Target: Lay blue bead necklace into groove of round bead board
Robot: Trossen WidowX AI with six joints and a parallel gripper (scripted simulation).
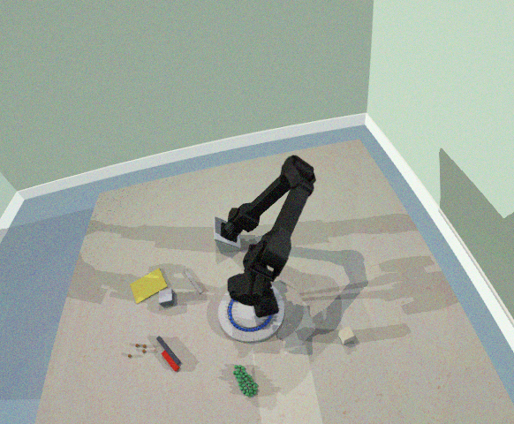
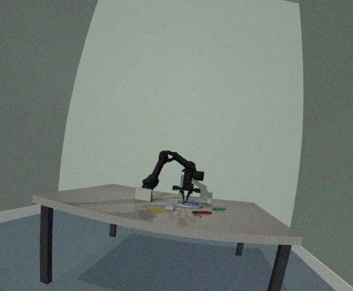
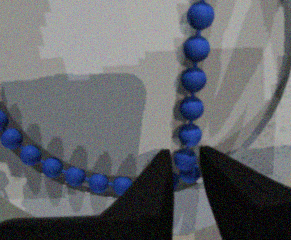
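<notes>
Right now my gripper tip is 3 cm short of the round bead board, 4 cm to the left of it and 1 cm above it. Also, from my gripper tip: white cube (4 cm behind, 32 cm to the right); cream cube (15 cm ahead, 22 cm to the left); stick (10 cm behind, 24 cm to the right, 1 cm below).
</notes>
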